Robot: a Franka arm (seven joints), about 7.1 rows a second.
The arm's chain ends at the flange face. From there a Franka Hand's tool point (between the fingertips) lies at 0.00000 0.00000 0.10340 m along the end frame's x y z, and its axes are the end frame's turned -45 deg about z.
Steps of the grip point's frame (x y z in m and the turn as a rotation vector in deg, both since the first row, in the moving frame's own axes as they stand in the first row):
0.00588 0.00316 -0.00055 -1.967 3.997 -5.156
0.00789 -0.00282 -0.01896 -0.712 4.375 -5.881
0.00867 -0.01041 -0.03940 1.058 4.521 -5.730
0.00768 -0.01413 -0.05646 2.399 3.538 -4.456
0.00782 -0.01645 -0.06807 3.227 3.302 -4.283
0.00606 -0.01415 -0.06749 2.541 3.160 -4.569
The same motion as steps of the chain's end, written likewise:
-0.00108 0.00100 -0.00024 1.435 4.217 -5.156
-0.00265 -0.00258 -0.01865 2.590 3.597 -5.881
-0.00528 -0.00617 -0.03906 3.945 2.449 -5.730
-0.00572 -0.00780 -0.05617 4.198 0.805 -4.456
-0.00589 -0.00884 -0.06773 4.617 0.053 -4.283
-0.00622 -0.00700 -0.06723 4.031 0.438 -4.569

